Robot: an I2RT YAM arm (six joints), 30 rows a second.
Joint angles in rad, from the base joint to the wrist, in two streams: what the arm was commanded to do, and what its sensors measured. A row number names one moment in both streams.
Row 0, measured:
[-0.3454 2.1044 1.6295 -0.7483 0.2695 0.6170]
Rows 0 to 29, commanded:
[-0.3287 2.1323 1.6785 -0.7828 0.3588 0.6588]
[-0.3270 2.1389 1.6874 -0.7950 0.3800 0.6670]
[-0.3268 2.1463 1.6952 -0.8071 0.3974 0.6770]
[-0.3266 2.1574 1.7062 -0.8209 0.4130 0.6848]
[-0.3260 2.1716 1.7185 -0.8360 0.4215 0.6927]
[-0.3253 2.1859 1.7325 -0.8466 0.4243 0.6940]
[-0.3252 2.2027 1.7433 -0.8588 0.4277 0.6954]
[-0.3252 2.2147 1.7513 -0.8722 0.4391 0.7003]
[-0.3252 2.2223 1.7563 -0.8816 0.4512 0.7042]
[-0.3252 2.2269 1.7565 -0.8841 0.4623 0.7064]
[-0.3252 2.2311 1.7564 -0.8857 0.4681 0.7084]
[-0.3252 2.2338 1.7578 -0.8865 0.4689 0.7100]
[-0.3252 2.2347 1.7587 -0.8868 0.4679 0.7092]
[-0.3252 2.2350 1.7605 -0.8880 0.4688 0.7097]
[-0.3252 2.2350 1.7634 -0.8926 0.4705 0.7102]
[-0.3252 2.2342 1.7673 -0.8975 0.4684 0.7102]
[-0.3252 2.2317 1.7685 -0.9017 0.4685 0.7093]
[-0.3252 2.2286 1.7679 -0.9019 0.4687 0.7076]
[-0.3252 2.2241 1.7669 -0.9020 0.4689 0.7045]
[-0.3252 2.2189 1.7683 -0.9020 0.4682 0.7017]
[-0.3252 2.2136 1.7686 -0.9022 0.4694 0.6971]
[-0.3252 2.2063 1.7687 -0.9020 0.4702 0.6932]
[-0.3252 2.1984 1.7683 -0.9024 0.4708 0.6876]
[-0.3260 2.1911 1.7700 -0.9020 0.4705 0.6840]
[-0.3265 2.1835 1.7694 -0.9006 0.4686 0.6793]
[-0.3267 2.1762 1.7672 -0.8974 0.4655 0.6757]
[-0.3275 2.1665 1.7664 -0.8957 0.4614 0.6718]
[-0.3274 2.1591 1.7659 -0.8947 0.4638 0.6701]
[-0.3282 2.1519 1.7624 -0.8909 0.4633 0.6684]
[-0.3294 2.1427 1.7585 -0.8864 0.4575 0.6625]
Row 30, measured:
[-0.3325 2.2223 1.7454 -0.8917 0.4484 0.6781]
